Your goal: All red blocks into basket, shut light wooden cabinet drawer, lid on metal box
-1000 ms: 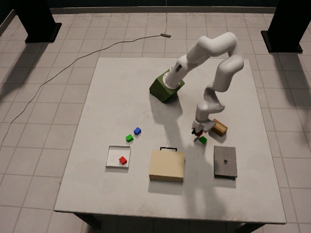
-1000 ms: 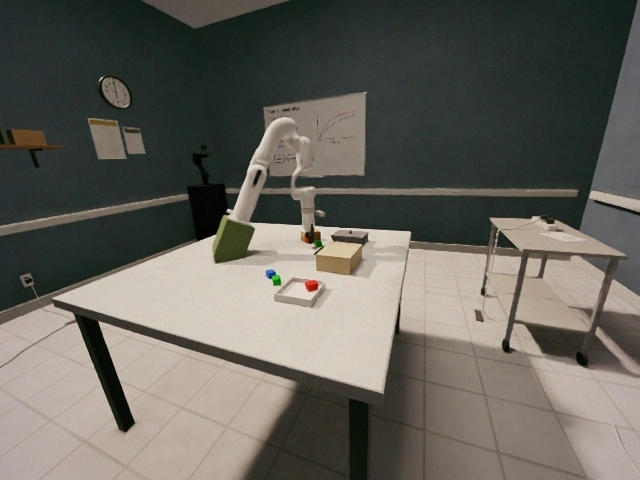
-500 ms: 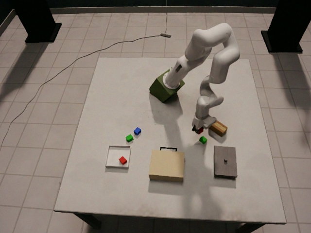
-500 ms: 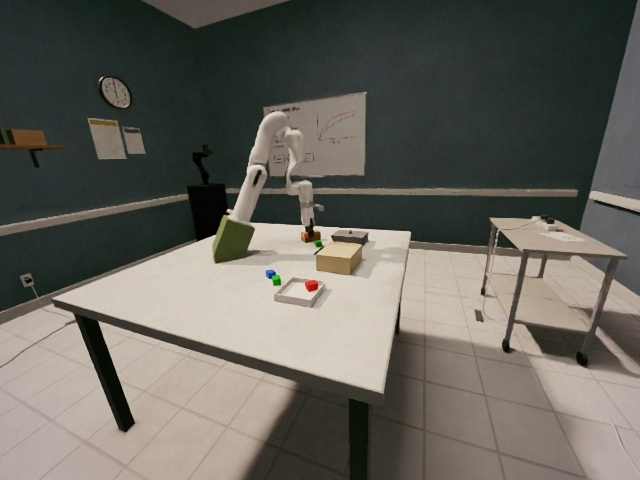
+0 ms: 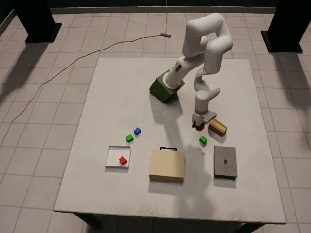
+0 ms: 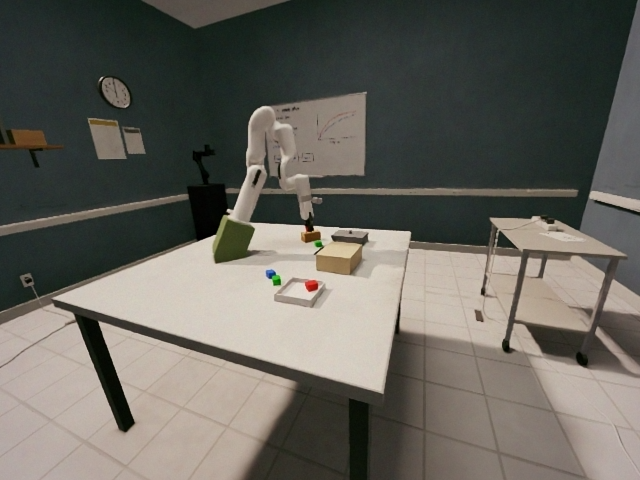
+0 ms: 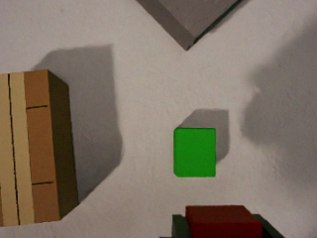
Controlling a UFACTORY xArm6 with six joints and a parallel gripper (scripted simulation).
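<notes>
My gripper is now 160 mm short of the white basket, 510 mm to the left of it and 110 mm above it. Also, from my hand: light wooden cabinet (220 mm ahead, 210 mm to the right, 80 mm below); drawer (210 mm ahead, 200 mm to the right, 80 mm below); grey metal lid (200 mm ahead, 140 mm to the left, 70 mm below).
</notes>
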